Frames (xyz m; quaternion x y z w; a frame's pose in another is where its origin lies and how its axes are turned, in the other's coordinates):
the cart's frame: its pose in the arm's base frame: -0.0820 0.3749 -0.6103 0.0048 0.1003 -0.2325 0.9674
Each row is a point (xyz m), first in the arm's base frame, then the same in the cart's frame.
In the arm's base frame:
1: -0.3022 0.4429 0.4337
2: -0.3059 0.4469 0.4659
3: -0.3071 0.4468 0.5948
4: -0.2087 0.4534 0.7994
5: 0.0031 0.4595 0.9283
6: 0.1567 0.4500 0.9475
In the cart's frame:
1: -0.4274 -0.0776 0.9769
2: -0.4388 -0.0769 1.0075
3: -0.4651 -0.0824 1.1336
4: -0.4224 -0.0398 1.3526
5: -0.2658 0.0563 1.5192
6: -0.1314 0.1164 1.5680

